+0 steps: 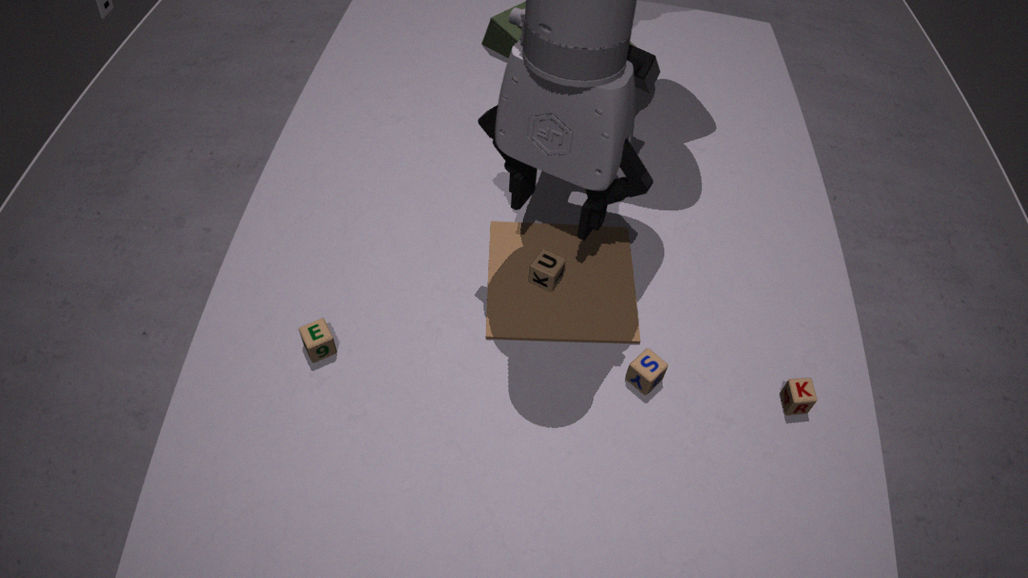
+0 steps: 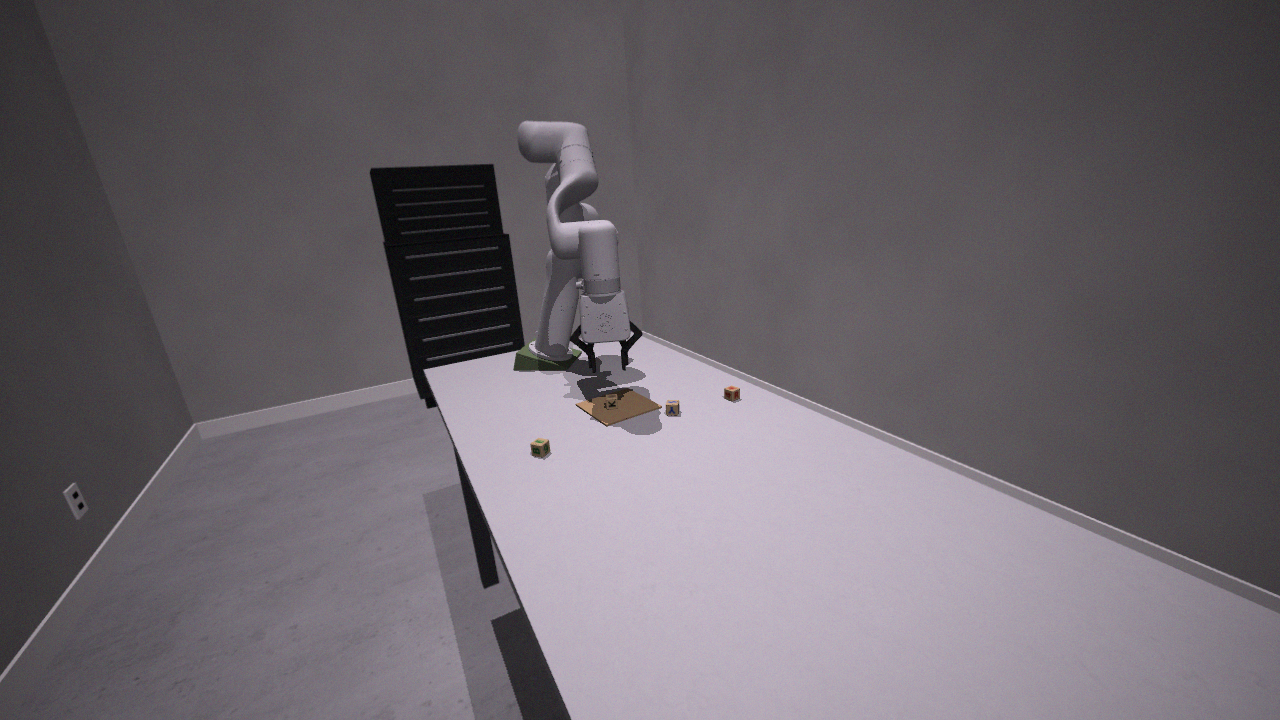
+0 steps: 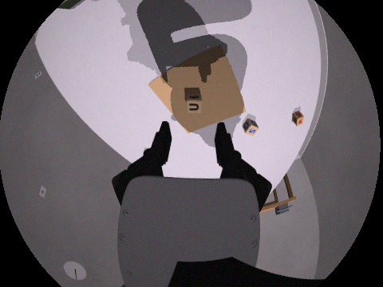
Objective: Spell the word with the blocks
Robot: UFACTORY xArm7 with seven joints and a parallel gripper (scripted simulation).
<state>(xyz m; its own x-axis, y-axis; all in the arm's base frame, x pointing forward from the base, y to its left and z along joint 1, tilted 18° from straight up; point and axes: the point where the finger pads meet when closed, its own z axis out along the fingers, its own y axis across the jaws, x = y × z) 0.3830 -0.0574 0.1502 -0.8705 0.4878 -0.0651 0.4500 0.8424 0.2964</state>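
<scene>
The U block is 90 mm below my hand. Also, from my hand: tan mat (10 mm to the left, 110 mm below); then S block (110 mm ahead, 90 mm to the left, 100 mm below); then E block (100 mm ahead, 200 mm to the right, 100 mm below).
</scene>
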